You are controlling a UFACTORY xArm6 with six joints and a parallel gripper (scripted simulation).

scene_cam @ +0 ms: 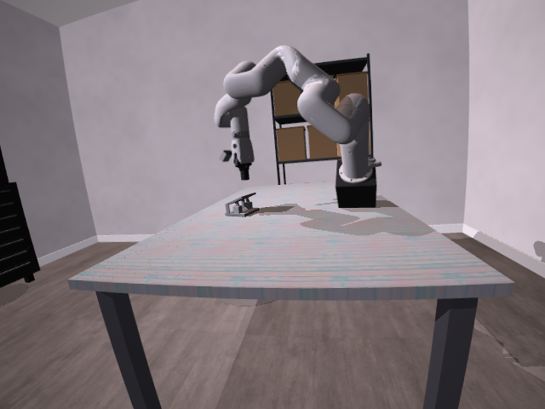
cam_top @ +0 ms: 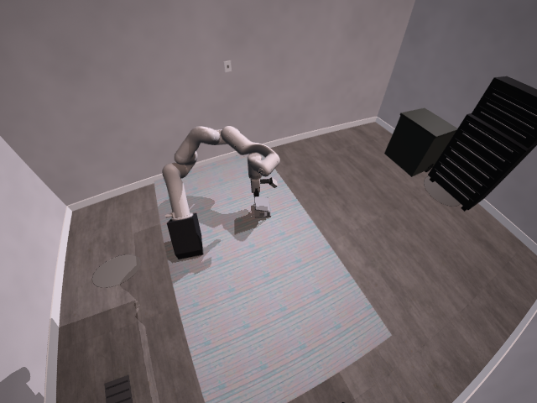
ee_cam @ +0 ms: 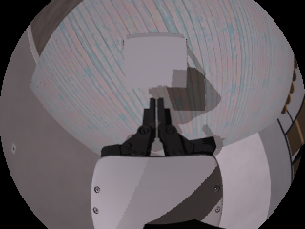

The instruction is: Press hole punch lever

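The hole punch lever lies 11 cm below my hand, 3 cm ahead of it and 1 cm to the right of it. The rest, counted from my hand: hole punch: 13 cm below, 4 cm ahead, 1 cm to the right.
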